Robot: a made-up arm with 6 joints. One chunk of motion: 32 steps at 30 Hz.
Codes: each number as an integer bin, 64 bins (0 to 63) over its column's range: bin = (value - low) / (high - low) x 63, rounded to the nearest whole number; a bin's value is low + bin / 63 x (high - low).
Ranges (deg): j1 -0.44..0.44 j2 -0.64..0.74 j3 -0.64..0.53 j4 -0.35..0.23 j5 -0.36..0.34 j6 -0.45..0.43
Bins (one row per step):
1: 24 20 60 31 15 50
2: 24 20 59 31 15 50
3: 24 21 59 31 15 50
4: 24 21 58 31 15 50
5: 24 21 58 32 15 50
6: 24 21 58 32 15 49
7: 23 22 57 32 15 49
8: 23 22 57 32 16 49
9: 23 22 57 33 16 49
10: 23 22 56 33 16 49
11: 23 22 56 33 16 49
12: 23 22 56 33 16 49
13: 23 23 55 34 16 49
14: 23 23 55 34 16 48
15: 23 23 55 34 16 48
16: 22 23 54 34 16 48
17: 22 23 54 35 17 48
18: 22 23 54 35 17 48
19: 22 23 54 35 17 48
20: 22 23 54 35 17 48
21: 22 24 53 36 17 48
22: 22 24 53 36 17 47
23: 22 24 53 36 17 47
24: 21 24 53 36 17 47
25: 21 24 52 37 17 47
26: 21 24 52 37 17 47
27: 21 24 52 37 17 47
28: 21 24 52 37 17 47
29: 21 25 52 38 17 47
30: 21 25 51 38 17 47
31: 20 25 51 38 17 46
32: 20 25 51 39 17 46
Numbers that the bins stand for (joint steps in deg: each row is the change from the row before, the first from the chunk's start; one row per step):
1: -0.105 -0.202 0.474 -0.065 -0.193 0.248
2: -0.105 -0.202 0.456 -0.065 -0.193 0.248
3: -0.105 -0.180 0.456 -0.065 -0.193 0.248
4: -0.105 -0.180 0.437 -0.065 -0.193 0.248
5: -0.105 -0.180 0.437 -0.055 -0.193 0.248
6: -0.105 -0.180 0.437 -0.055 -0.193 0.234
7: -0.119 -0.158 0.419 -0.055 -0.193 0.234
8: -0.119 -0.158 0.419 -0.055 -0.182 0.234
9: -0.119 -0.158 0.419 -0.046 -0.182 0.234
10: -0.119 -0.158 0.400 -0.046 -0.182 0.234
11: -0.119 -0.158 0.400 -0.046 -0.182 0.234
12: -0.119 -0.158 0.400 -0.046 -0.182 0.234
13: -0.119 -0.136 0.381 -0.037 -0.182 0.234
14: -0.119 -0.136 0.381 -0.037 -0.182 0.220
15: -0.119 -0.136 0.381 -0.037 -0.182 0.220
16: -0.133 -0.136 0.363 -0.037 -0.182 0.220
17: -0.133 -0.136 0.363 -0.028 -0.171 0.220
18: -0.133 -0.136 0.363 -0.028 -0.171 0.220
19: -0.133 -0.136 0.363 -0.028 -0.171 0.220
20: -0.133 -0.136 0.363 -0.028 -0.171 0.220
21: -0.133 -0.114 0.344 -0.019 -0.171 0.220
22: -0.133 -0.114 0.344 -0.019 -0.171 0.207
23: -0.133 -0.114 0.344 -0.019 -0.171 0.207
24: -0.147 -0.114 0.344 -0.019 -0.171 0.207
25: -0.147 -0.114 0.326 -0.009 -0.171 0.207
26: -0.147 -0.114 0.326 -0.009 -0.171 0.207
27: -0.147 -0.114 0.326 -0.009 -0.171 0.207
28: -0.147 -0.114 0.326 -0.009 -0.171 0.207
29: -0.147 -0.092 0.326 0.000 -0.171 0.207
30: -0.147 -0.092 0.307 0.000 -0.171 0.207
31: -0.161 -0.092 0.307 0.000 -0.171 0.193
32: -0.161 -0.092 0.307 0.009 -0.171 0.193

